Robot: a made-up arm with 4 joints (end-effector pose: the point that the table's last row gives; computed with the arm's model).
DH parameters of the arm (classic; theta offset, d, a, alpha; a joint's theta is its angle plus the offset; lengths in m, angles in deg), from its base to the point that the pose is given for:
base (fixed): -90 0.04 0 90
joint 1: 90 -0.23 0.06 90
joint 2: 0 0 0.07 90
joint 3: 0 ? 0.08 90
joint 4: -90 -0.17 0.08 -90
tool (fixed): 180 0.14 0 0
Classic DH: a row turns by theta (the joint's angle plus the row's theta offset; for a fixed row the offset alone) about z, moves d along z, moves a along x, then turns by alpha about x.
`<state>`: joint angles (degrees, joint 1 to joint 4).
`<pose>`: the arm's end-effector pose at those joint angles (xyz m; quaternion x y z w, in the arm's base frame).
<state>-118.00 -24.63 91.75 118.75</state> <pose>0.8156 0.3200 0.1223 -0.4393 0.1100 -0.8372 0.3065</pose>
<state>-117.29 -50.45 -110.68 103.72</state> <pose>0.8089 0.2304 0.3575 -0.2740 0.6033 0.2815 0.6940</pose>
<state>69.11 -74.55 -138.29 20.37</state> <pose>0.3687 -0.2944 -0.3785 0.8217 -0.4574 -0.2017 0.2737</pose>
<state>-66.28 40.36 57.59 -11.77</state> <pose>0.5304 -0.4344 -0.0538 0.8212 -0.3874 -0.1109 0.4040</pose>
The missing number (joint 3, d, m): 0.53
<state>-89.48 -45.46 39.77 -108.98</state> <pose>0.4770 0.2904 -0.0670 0.6163 -0.1181 -0.5840 0.5150</pose>
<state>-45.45 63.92 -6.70 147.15</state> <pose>0.4401 -0.6215 0.4159 0.3028 0.6333 0.2042 0.6824</pose>
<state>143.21 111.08 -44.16 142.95</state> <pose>-0.2008 0.4603 -0.3910 -0.7741 -0.2045 -0.3361 0.4959</pose>
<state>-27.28 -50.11 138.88 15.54</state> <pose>0.3759 0.1853 -0.3789 0.9384 0.2506 -0.2255 0.0760</pose>
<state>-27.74 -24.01 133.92 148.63</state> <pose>0.8212 0.2251 -0.1380 -0.4212 -0.1838 -0.8847 0.0781</pose>
